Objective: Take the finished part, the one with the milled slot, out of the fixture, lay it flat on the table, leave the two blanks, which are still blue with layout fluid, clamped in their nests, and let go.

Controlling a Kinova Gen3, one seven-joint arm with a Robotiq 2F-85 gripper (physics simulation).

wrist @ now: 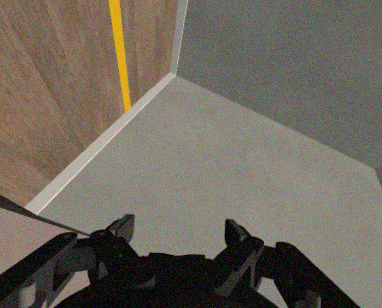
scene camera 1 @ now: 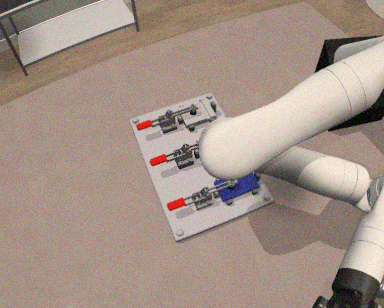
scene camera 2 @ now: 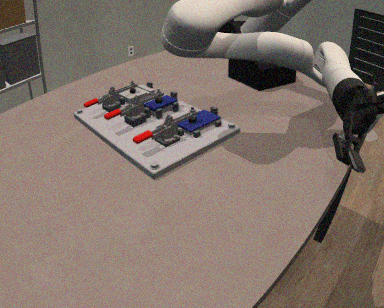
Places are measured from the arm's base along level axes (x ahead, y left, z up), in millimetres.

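Where they show: gripper, between the fingertips: (wrist: 179,226) (scene camera 2: 379,145).
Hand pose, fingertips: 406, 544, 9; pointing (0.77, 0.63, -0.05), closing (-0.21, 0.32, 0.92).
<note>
After its pixels a point has its place, as x, y, z.
The grey finished part (scene camera 1: 199,119) @[394, -39, -122] (scene camera 2: 143,90) @[370, -62, -126] sits in the far nest of the pale fixture plate (scene camera 1: 230,220) @[418, 222, -147] (scene camera 2: 200,145) @[424, 214, -143], with a clamp's black tip on it. A blue blank (scene camera 2: 162,103) @[395, 57, -117] sits in the middle nest; the arm hides most of it in scene camera 1. Another blue blank (scene camera 1: 243,189) @[368, 172, -127] (scene camera 2: 204,120) @[369, 167, -127] sits in the near nest. Clamp arms reach over both blanks, and the red handles (scene camera 1: 144,124) @[528, -57, -102] (scene camera 1: 158,159) @[523, 53, -97] (scene camera 1: 176,204) @[518, 164, -107] lie low. My gripper (scene camera 2: 351,163) (wrist: 179,226) @[406, 544, 9] is open and empty, well to the right of the fixture near the table edge.
My arm's pale elbow (scene camera 1: 227,147) @[441, 213, 136] (scene camera 2: 187,30) @[467, 227, 94] is raised and covers part of the fixture in scene camera 1. A black block (scene camera 2: 262,75) @[59, 89, -108] stands behind the fixture on the table (scene camera 1: 75,200) @[742, 55, -158] (scene camera 2: 125,225) @[644, 289, -158]. A shelf unit (scene camera 1: 75,37) stands off the table at the upper left.
</note>
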